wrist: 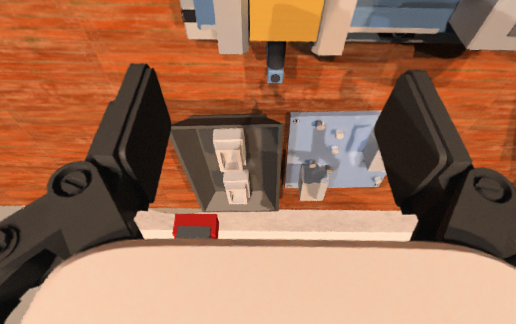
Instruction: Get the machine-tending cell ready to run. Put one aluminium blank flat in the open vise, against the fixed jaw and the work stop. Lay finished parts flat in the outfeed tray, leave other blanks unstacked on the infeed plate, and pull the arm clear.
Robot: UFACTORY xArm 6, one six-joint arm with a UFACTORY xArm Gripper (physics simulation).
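Places are measured from the arm's base along level axes (x ahead, y left, z up), in centimetres.
Pixels of known places: gripper, fingertip midpoint: [275,97].
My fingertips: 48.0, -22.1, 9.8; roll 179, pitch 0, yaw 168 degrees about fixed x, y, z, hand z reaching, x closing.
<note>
For each thing: its middle in the pictures, then the offset to it from my fingertips, as dx, dy, dz. "spot": a spot on its surface instead. Level surfaces: height alone.
- orange-yellow block, surface spot: [286,20] spot: -0.7, +1.4, -7.4
- dark rod with a blue end, body centre: [277,44] +0.2, +4.5, -10.0
- infeed plate, body centre: [341,155] -6.5, +31.5, -18.6
- grey blank, body centre: [312,182] -1.6, +35.4, -16.4
- wooden table, its level: dz -19.0
- grey block, surface spot: [487,25] spot: -13.2, +5.2, -9.4
My gripper [275,97] is open and empty, above the dark grey outfeed tray and the pale blue infeed plate. An orange-yellow block [286,20] lies between the pale left jaw [233,27] and right jaw [336,27] of the vise, cut off by the top edge. A dark rod with a blue end [275,62] sticks out below the block. Two pale pocketed parts [230,150] [237,188] lie in the outfeed tray [280,167]. On the infeed plate [301,142], one grey blank [314,184] is at the near edge; another [373,153] is partly hidden by the right finger.
A red object with a dark face [196,226] is on the pale strip at the near side of the wooden table [75,100]. Small pale pegs stand on the infeed plate. The blue-and-grey vise body spans the upper right, with a grey block [487,25] at the corner.
</note>
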